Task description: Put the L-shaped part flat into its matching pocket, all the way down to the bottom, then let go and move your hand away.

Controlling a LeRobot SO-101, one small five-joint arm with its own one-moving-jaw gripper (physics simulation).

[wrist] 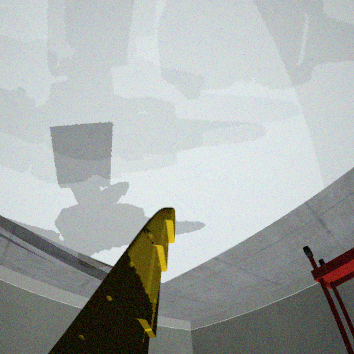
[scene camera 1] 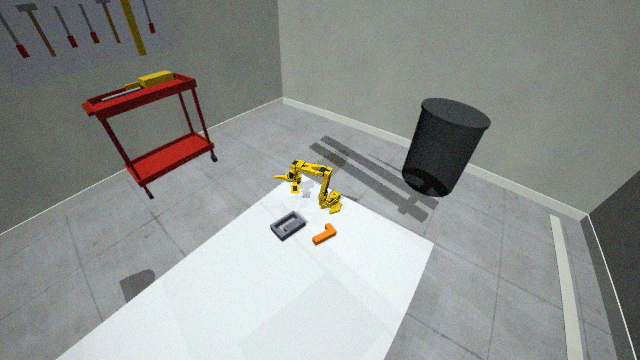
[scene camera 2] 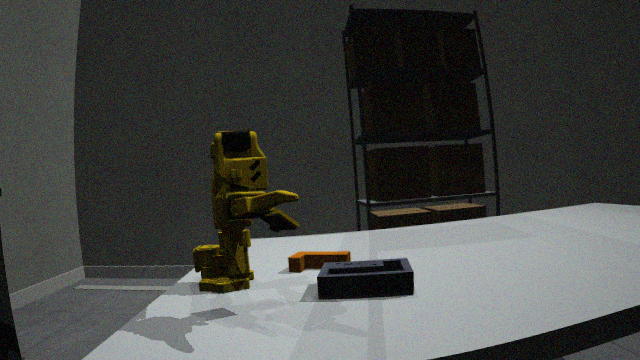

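Where they show: hand, tool point: (wrist: pixel 174 220) (scene camera 2: pixel 242 269); arm's base, link origin: (scene camera 1: pixel 328 208) (scene camera 2: pixel 238 283).
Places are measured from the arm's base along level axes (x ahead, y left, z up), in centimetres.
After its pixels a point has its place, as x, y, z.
Note:
The orange L-shaped part (scene camera 1: pixel 325 234) @(15.7, 9.2, 3.0) (scene camera 2: pixel 326 258) @(16.6, 6.9, 2.2) lies flat on the white table, outside the pocket. It is a short way from the dark grey pocket block (scene camera 1: pixel 283 236) @(28.3, -4.6, 3.4) (scene camera 2: pixel 365 287) @(20.9, -12.3, 1.7), to its right in scene view 1 and partly behind it in scene view 2. The block's recess is open at the top. My yellow gripper (scene camera 1: pixel 286 180) (scene camera 2: pixel 289 210) is fully open and empty, raised above the table behind the block in scene view 1, apart from both objects. In the wrist view one notched jaw (wrist: pixel 150 270) @(4.8, -17.2, 9.3) shows; the part and block do not show there.
The white table (scene camera 1: pixel 225 300) @(62.4, -3.6, 0.0) (scene camera 2: pixel 475 280) @(39.0, -11.6, 0.0) carries the arm, block and part. The arm's base (scene camera 1: pixel 330 202) @(0.6, 1.2, 6.0) stands near its corner. Beyond it are a red cart (scene camera 1: pixel 170 161) (wrist: pixel 337 272), a dark bin (scene camera 1: pixel 445 145) and a shelf rack (scene camera 2: pixel 354 150). Arm shadows fall on the table.

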